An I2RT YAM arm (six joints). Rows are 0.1 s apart.
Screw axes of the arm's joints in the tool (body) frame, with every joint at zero. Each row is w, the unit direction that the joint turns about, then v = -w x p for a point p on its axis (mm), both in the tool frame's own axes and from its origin. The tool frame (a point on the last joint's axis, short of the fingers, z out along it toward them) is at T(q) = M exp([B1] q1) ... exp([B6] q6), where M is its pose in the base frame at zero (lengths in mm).
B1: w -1 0 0 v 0.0 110.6 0.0
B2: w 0 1 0 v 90.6 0.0 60.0
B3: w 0 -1 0 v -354.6 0.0 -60.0
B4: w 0 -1 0 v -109.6 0.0 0.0
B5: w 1 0 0 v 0.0 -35.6 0.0
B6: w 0 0 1 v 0.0 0.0 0.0
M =
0 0 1 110.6
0 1 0 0.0
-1 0 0 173.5
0 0 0 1
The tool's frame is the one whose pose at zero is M.
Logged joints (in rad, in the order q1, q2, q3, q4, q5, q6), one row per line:
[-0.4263, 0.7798, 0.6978, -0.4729, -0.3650, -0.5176]
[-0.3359, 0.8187, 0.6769, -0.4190, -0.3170, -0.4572]
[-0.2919, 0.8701, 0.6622, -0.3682, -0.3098, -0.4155]
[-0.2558, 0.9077, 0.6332, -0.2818, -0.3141, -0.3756]
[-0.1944, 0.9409, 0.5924, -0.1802, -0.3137, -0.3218]
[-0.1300, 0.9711, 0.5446, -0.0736, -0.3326, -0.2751]
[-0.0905, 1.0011, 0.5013, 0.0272, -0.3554, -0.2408]
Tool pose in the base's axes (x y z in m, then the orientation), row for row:
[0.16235, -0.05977, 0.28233, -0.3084, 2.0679, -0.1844]
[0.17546, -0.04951, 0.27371, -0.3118, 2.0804, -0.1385]
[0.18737, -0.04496, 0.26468, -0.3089, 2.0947, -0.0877]
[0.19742, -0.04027, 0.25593, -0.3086, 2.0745, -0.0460]
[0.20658, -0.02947, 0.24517, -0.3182, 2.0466, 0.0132]
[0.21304, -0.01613, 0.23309, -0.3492, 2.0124, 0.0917]
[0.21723, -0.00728, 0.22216, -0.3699, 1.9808, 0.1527]
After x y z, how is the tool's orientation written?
As a rotation vector, in radians.
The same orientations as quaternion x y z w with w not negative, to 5 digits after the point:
[-0.12741, 0.85434, -0.07618, 0.49805]
[-0.12859, 0.85799, -0.05712, 0.49401]
[-0.12713, 0.86208, -0.03609, 0.48923]
[-0.12752, 0.85724, -0.01901, 0.49851]
[-0.13215, 0.84995, 0.00548, 0.51000]
[-0.14574, 0.83988, 0.03827, 0.52143]
[-0.15505, 0.83028, 0.06401, 0.53151]

